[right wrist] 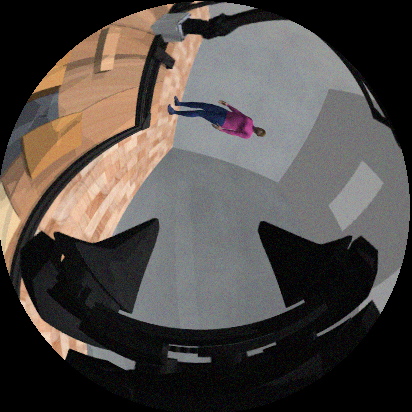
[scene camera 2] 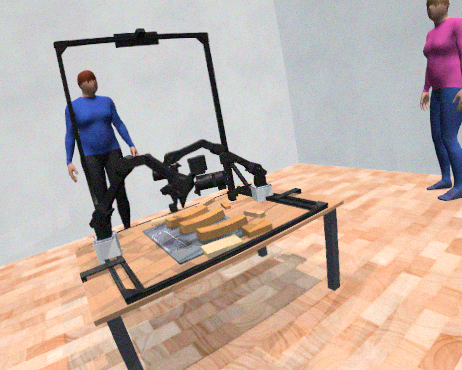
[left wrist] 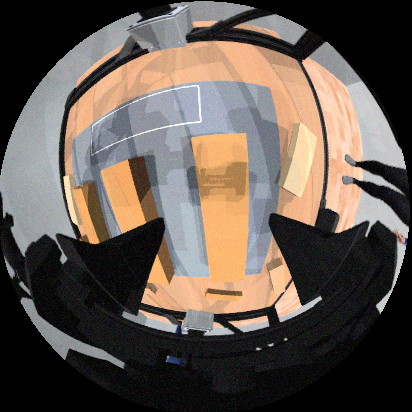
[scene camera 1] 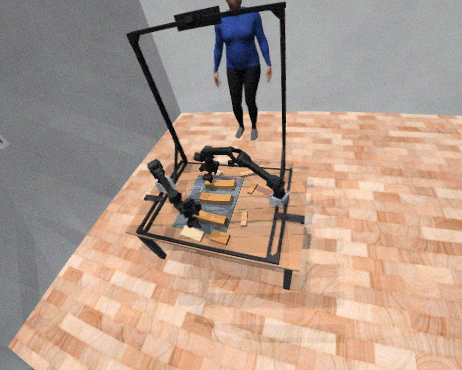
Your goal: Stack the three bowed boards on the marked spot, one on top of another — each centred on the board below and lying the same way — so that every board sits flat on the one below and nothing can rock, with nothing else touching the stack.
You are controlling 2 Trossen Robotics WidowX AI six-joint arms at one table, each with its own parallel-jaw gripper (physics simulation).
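Where they show: left gripper, fingertip midpoint: (scene camera 2: 179, 206) (left wrist: 217, 220) (scene camera 1: 213, 178); right gripper, fingertip midpoint: (right wrist: 210, 225) (scene camera 2: 249, 172) (scene camera 1: 200, 221); left arm's base, origin of the base link: (scene camera 2: 260, 184) (left wrist: 195, 330) (scene camera 1: 279, 194); right arm's base, origin of the base link: (scene camera 2: 104, 236).
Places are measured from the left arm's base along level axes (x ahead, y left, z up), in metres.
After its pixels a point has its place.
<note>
Three bowed orange boards lie apart and roughly parallel on the grey mat: the far board (scene camera 1: 221, 183) {z -0.038, x 0.440, y 0.075 m} (scene camera 2: 186, 216) {z -0.041, x 0.461, y 0.106 m} (left wrist: 225, 225) {z -0.038, x 0.455, y 0.075 m}, the middle board (scene camera 1: 216, 198) {z -0.031, x 0.379, y 0.210 m} (scene camera 2: 201, 221) {z -0.040, x 0.401, y 0.238 m} (left wrist: 115, 187) {z -0.028, x 0.465, y 0.240 m} and the near board (scene camera 1: 212, 218) {z -0.038, x 0.302, y 0.351 m} (scene camera 2: 221, 228) {z -0.042, x 0.334, y 0.380 m} (left wrist: 86, 205) {z -0.035, x 0.403, y 0.342 m}. The marked spot's white outline (left wrist: 200, 104) {z -0.076, x 0.615, y 0.159 m} is bare of boards, across the mat beyond their ends in the left wrist view. My left gripper (scene camera 1: 209, 178) {z 0.017, x 0.484, y 0.098 m} (left wrist: 217, 220) {z 0.017, x 0.484, y 0.098 m} is open, pointing down above the far board, with nothing between its fingers. My right gripper (right wrist: 210, 225) {z 0.199, x 0.199, y 0.487 m} is open and empty, pointing sideways at the wall; its arm hangs near the near board in scene camera 1.
The grey mat (left wrist: 185, 250) {z -0.076, x 0.361, y 0.117 m} lies under the boards. A pale block (scene camera 1: 192, 233) {z -0.056, x 0.358, y 0.502 m} (scene camera 2: 221, 246) {z -0.058, x 0.369, y 0.521 m} and a short orange block (scene camera 1: 220, 237) {z -0.049, x 0.176, y 0.430 m} (scene camera 2: 257, 228) {z -0.052, x 0.195, y 0.459 m} lie near the front edge. Another pale block (left wrist: 298, 160) {z -0.061, x 0.584, y -0.013 m} lies beyond the mat. Small blocks (scene camera 1: 252, 189) {z -0.065, x 0.215, y 0.000 m} (scene camera 1: 244, 218) {z -0.058, x 0.126, y 0.238 m} lie beside it. A black frame surrounds the table.
</note>
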